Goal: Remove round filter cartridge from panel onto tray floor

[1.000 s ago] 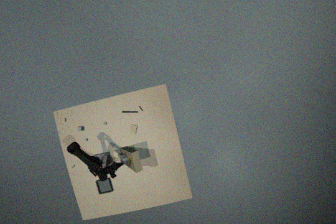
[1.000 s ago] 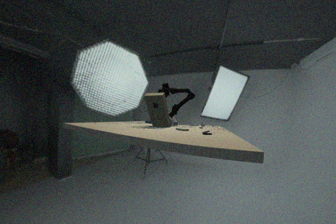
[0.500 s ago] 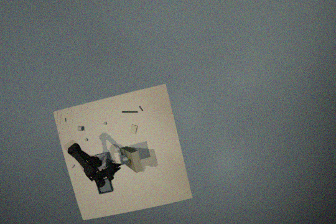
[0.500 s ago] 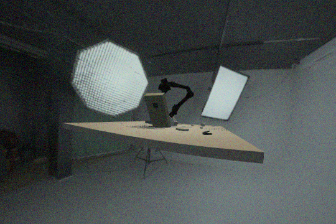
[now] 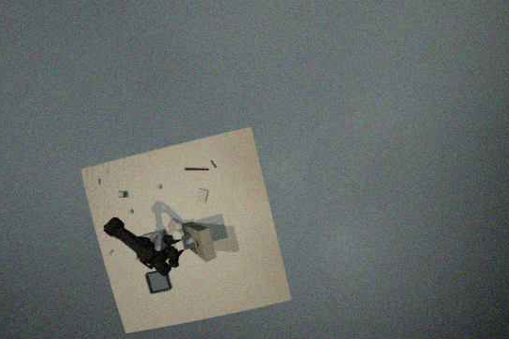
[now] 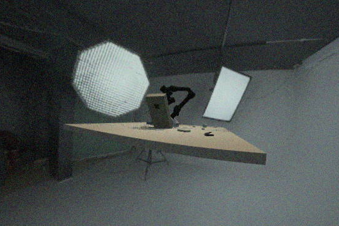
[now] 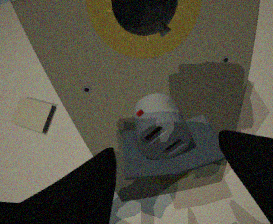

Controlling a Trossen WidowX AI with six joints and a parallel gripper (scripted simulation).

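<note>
Now: the round pale filter cartridge 5 cm below my gripper tip and 2 cm ahead of it. The rest, counted from my gripper tip: pale block 23 cm to the left, 21 cm below, 17 cm ahead; then service panel 7 cm below, 6 cm ahead, 2 cm to the right; then square grey tray 38 cm behind, 24 cm to the right, 21 cm below.
</note>
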